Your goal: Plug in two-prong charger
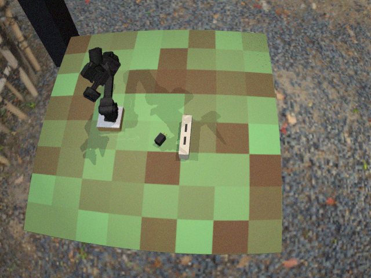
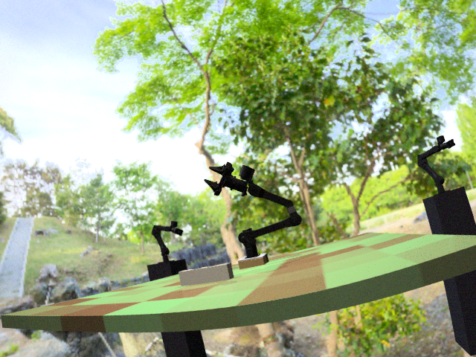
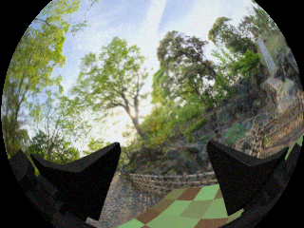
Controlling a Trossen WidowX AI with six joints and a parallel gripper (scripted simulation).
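The black two-prong charger lies 47 cm below my gripper tip, 16 cm ahead of it and 3 cm to the left of it.
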